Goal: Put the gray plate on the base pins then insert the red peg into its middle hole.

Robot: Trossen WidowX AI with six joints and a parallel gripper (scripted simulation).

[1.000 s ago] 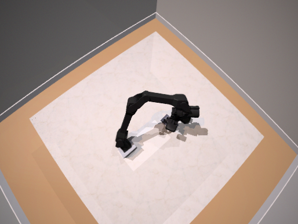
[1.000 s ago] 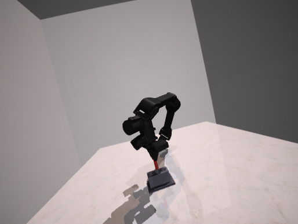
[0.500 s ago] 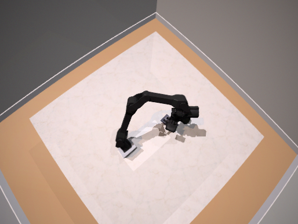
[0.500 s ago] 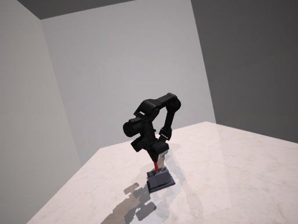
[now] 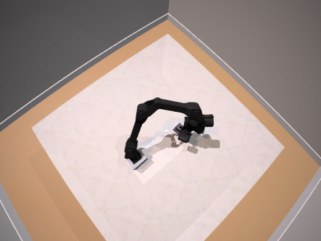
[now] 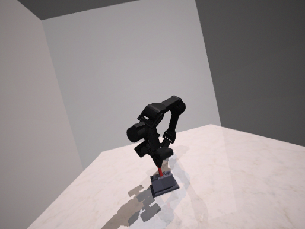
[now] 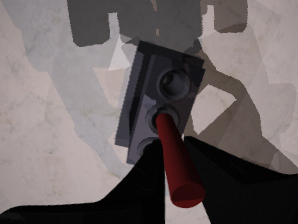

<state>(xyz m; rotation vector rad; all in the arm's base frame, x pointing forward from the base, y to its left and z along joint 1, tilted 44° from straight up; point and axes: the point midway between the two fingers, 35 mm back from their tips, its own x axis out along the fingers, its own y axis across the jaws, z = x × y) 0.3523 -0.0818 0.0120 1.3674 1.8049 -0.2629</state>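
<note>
The red peg is right at my gripper tip. Round my gripper tip: dark base 90 mm below; gray plate 50 mm below.
</note>
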